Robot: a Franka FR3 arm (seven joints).
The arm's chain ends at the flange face. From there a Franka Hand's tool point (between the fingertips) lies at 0.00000 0.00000 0.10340 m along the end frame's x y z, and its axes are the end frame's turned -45 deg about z.
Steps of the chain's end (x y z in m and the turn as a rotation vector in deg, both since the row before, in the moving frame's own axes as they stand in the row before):
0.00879, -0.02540, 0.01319, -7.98, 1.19, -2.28
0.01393, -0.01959, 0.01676, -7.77, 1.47, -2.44
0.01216, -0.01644, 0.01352, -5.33, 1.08, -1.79
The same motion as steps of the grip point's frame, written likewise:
0.01577, 0.00009, 0.01217, -6.48, -4.80, -2.28
0.01594, 0.00792, 0.01578, -6.53, -4.45, -2.44
0.01494, 0.00522, 0.01305, -4.53, -3.01, -1.79

